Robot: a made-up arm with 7 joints.
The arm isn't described. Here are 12 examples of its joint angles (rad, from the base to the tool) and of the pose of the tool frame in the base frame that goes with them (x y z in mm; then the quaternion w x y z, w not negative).
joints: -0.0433 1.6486 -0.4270 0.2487 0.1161 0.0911 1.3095
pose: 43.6 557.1 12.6 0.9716 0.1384 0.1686 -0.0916
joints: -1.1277 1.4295 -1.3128 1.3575 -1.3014 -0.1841 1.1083
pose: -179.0 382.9 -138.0 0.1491 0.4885 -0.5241 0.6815
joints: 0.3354 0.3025 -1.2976 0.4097 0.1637 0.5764 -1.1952
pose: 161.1 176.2 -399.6 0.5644 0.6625 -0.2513 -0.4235
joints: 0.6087 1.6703 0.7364 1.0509 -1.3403 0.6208 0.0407
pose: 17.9 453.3 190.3 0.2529 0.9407 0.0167 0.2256
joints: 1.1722 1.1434 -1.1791 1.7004 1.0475 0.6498 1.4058
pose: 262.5 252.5 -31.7 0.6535 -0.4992 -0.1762 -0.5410
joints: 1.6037 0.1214 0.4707 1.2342 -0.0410 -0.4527 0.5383
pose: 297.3 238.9 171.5 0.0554 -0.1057 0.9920 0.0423
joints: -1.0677 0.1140 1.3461 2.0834 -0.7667 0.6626 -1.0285
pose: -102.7 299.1 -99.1 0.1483 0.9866 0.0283 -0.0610
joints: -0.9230 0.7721 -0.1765 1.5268 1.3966 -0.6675 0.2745
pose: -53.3 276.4 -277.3 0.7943 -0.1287 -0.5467 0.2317
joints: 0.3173 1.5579 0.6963 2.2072 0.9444 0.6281 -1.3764
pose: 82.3 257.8 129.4 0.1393 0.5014 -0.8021 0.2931
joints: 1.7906 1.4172 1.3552 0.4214 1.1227 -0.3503 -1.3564
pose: -14.0 552.7 14.1 0.3063 0.5089 0.0775 -0.8007
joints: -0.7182 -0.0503 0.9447 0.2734 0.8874 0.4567 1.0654
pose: -265.4 139.1 -349.9 0.5346 -0.2088 -0.1935 0.7957
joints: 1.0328 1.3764 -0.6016 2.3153 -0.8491 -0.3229 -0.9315
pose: 147.2 222.8 47.8 0.4264 -0.3821 0.7469 0.3381
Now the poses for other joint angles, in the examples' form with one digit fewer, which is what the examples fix.
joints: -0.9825 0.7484 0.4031 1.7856 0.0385 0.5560 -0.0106
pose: 9 316 -201 0.901 0.320 -0.189 -0.223
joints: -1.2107 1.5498 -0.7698 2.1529 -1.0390 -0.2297 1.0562
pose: -67 263 -148 0.062 -0.454 0.204 -0.865
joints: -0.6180 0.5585 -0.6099 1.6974 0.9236 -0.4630 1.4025
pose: -18 147 -295 0.426 -0.753 -0.451 -0.221
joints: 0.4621 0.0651 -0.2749 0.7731 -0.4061 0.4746 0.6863
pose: 290 108 -292 0.888 -0.113 -0.251 -0.369
